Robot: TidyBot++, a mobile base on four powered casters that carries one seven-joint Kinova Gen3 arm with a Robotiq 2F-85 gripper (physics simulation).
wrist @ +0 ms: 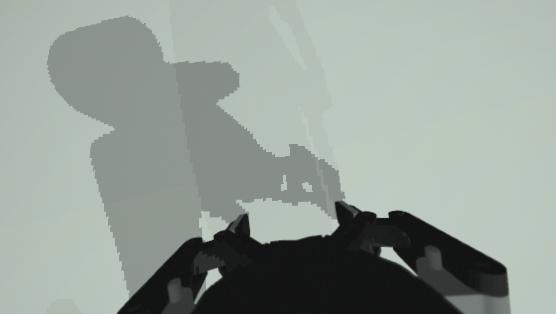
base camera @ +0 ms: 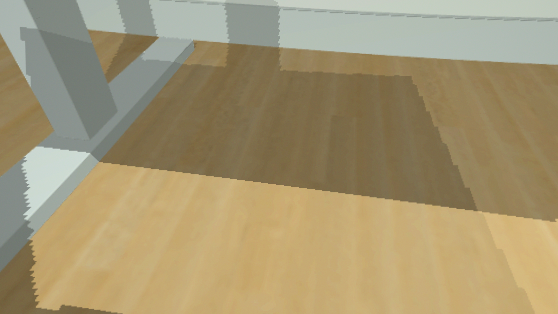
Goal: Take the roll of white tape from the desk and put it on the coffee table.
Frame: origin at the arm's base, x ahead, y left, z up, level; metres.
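Seen in the pictures: gripper, fingertip midpoint: (wrist: 292, 217).
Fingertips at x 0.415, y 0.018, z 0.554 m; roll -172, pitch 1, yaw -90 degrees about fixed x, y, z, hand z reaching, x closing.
Note:
A point is followed by its place in that frame.
My gripper (wrist: 292, 217) @[y 0.018, x 0.415, z 0.554 m] is open, with its two black fingers wide apart at the bottom of the wrist view and no object between them. Beyond them is a pale grey-green surface crossed by dark shadows of the arm and gripper; I cannot tell for sure whether it is the desk top or the wall. In the base camera view, a slanting pale leg (base camera: 75, 75) @[y 0.306, x 0.506, z -0.280 m] stands on a long foot bar (base camera: 62, 155) at the left, which look like parts of the desk. The roll of white tape and the coffee table do not show in either view.
The wooden floor (base camera: 260, 245) @[y 0.036, x 0.345, z -0.397 m] spreads across the base camera view, with a large shadow over its middle. A pale wall or panel (base camera: 375, 40) @[y -0.147, x 0.898, z -0.365 m] runs along the back. The leg and foot bar stand as obstacles at the left.

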